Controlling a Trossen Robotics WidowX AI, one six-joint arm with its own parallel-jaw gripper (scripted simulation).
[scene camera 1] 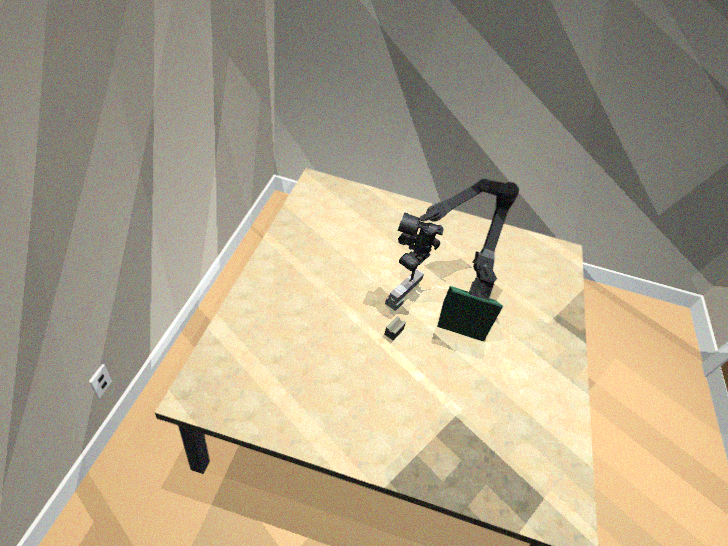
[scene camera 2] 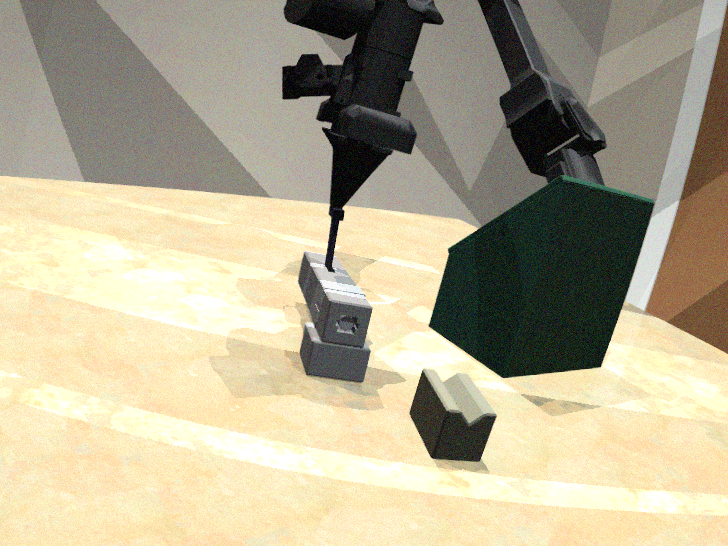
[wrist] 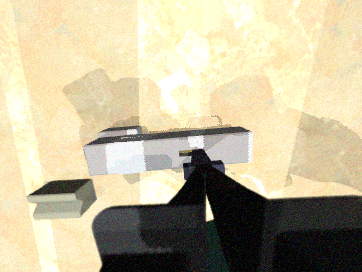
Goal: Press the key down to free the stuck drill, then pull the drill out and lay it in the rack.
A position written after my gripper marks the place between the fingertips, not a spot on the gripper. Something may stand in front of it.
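My gripper (scene camera 2: 335, 207), also (scene camera 1: 414, 267) and (wrist: 203, 170). Rack (wrist: 57, 199). Grey holder (scene camera 2: 326, 350), also (wrist: 121, 150).
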